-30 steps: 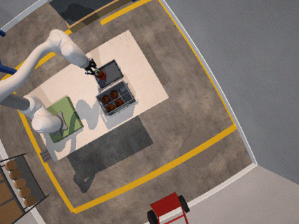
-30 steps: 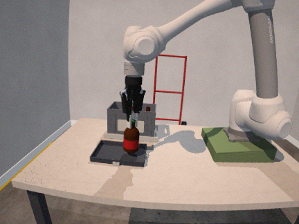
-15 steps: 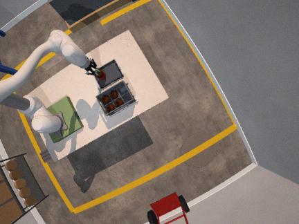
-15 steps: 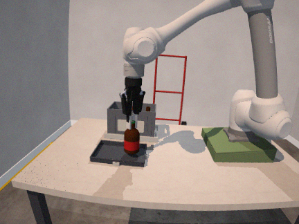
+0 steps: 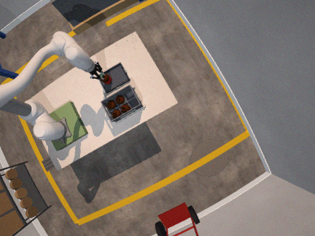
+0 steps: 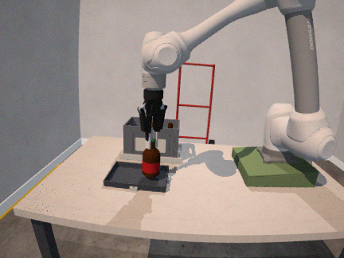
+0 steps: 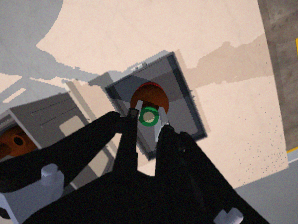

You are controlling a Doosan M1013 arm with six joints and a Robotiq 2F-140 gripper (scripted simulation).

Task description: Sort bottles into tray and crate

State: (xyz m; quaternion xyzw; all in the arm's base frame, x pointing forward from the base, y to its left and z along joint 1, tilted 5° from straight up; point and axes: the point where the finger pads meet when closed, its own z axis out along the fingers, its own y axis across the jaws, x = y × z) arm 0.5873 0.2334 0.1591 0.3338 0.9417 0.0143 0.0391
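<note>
My gripper is now 8 cm above the bottle. Round my hand: dark tray: 5 cm ahead, 1 cm to the left, 17 cm below; then crate: 6 cm ahead, 27 cm to the right, 10 cm below.
</note>
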